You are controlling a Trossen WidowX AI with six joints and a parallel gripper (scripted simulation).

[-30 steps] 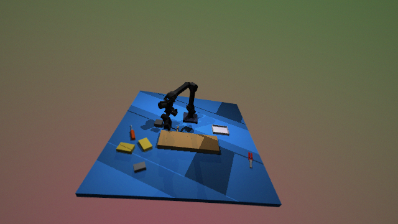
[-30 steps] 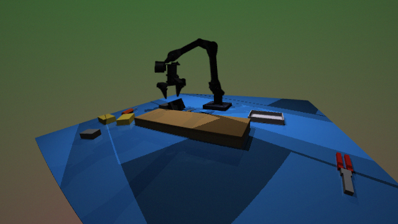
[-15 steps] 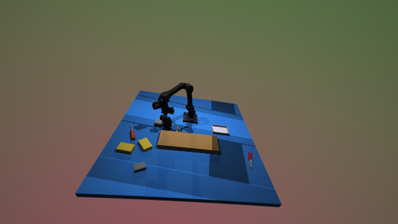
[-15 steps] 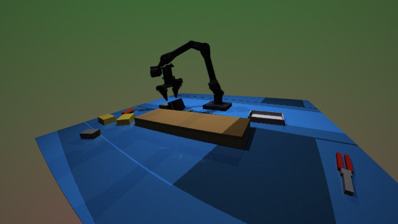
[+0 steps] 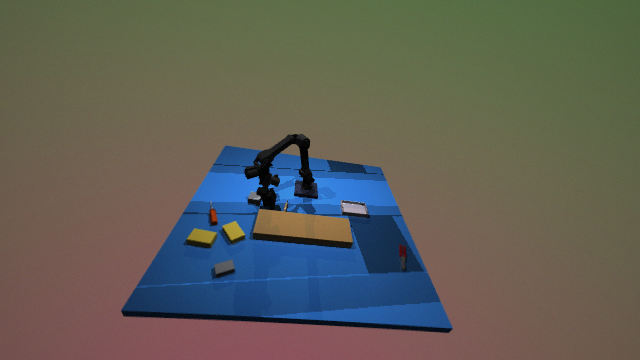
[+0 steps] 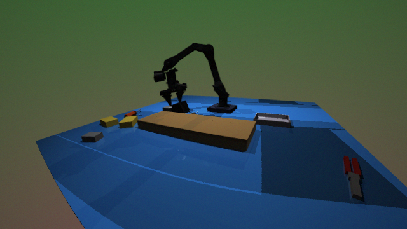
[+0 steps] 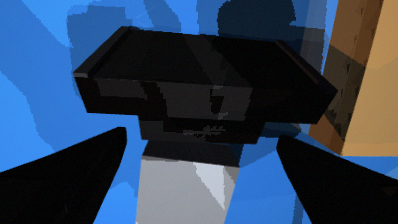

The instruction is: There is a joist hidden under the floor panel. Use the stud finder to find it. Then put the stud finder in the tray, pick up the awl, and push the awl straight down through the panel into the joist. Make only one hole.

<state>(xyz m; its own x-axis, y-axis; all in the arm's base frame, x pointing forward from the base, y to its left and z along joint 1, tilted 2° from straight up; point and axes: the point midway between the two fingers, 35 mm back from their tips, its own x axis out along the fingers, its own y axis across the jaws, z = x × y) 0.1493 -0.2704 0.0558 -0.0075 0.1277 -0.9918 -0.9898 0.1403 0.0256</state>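
Now: gripper tip 30 mm above the stud finder, 10 mm to the right of it and 10 mm past it. From my gripper tip the other things lie so: grey block: 60 mm to the right, 40 mm below, 20 mm behind; then grey tray: 560 mm to the left, 50 mm ahead, 40 mm below.
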